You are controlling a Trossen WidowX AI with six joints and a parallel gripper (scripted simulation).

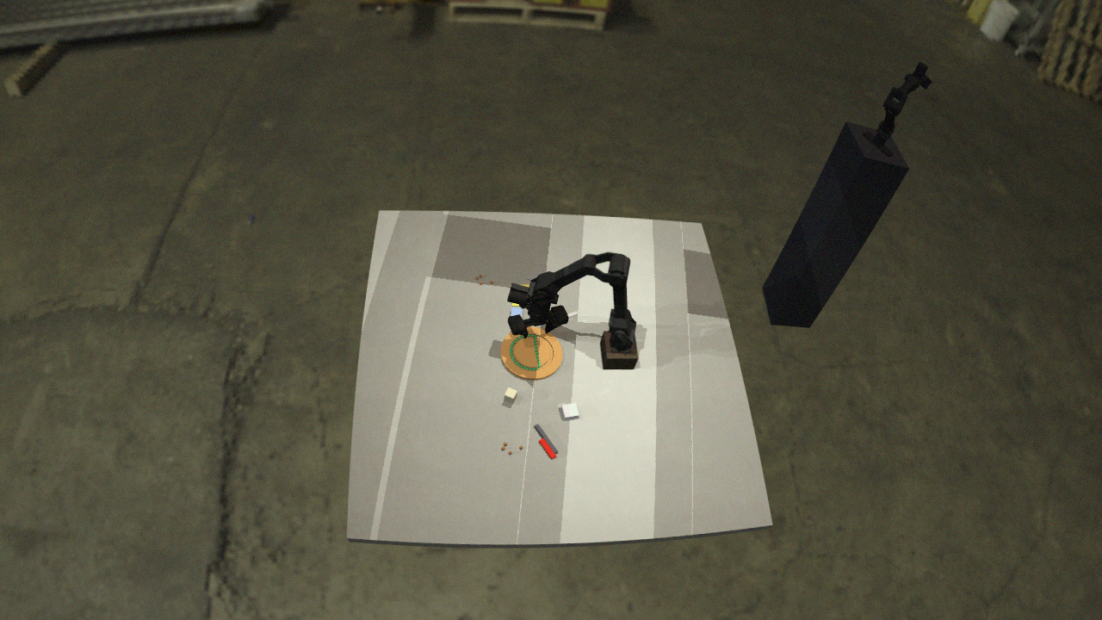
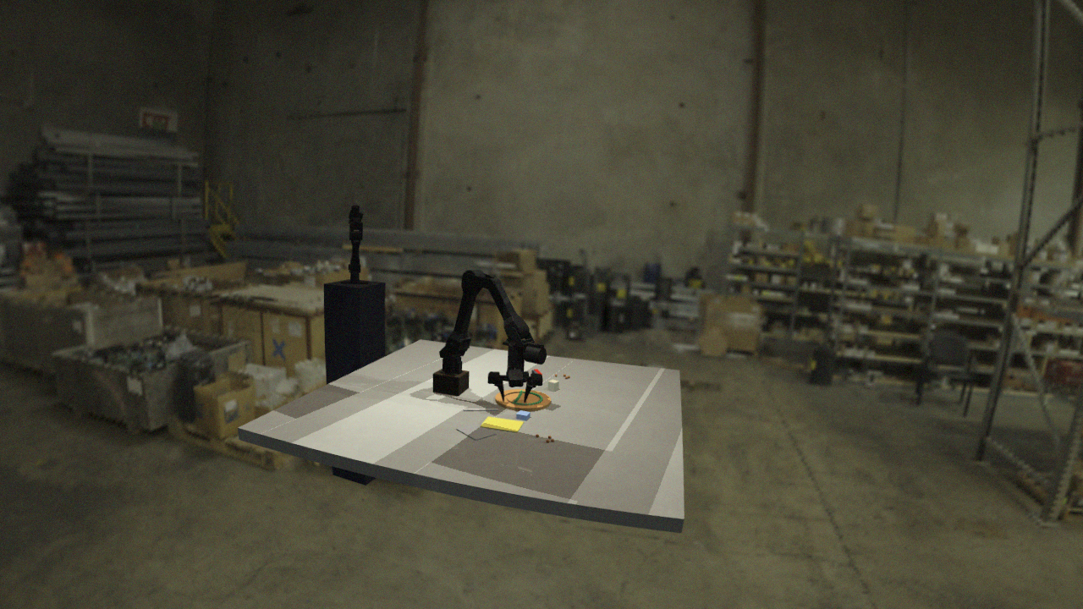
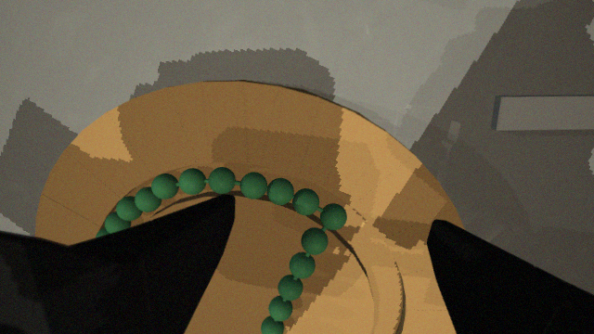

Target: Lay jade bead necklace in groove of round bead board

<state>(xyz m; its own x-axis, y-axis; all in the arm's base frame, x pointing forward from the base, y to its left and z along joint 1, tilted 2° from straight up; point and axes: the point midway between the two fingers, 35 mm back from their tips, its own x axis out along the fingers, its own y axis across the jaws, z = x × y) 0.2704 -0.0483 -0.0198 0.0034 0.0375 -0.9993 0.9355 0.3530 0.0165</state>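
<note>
My gripper tip is 60 mm short of the blue block, 90 mm to the left of it and 10 mm above it. Also, from my gripper tip: yellow pad 30 mm ahead, 170 mm to the right, 10 mm below; white strip 90 mm behind, 90 mm to the right, 20 mm below; cream cube 70 mm ahead, 240 mm to the left.
</note>
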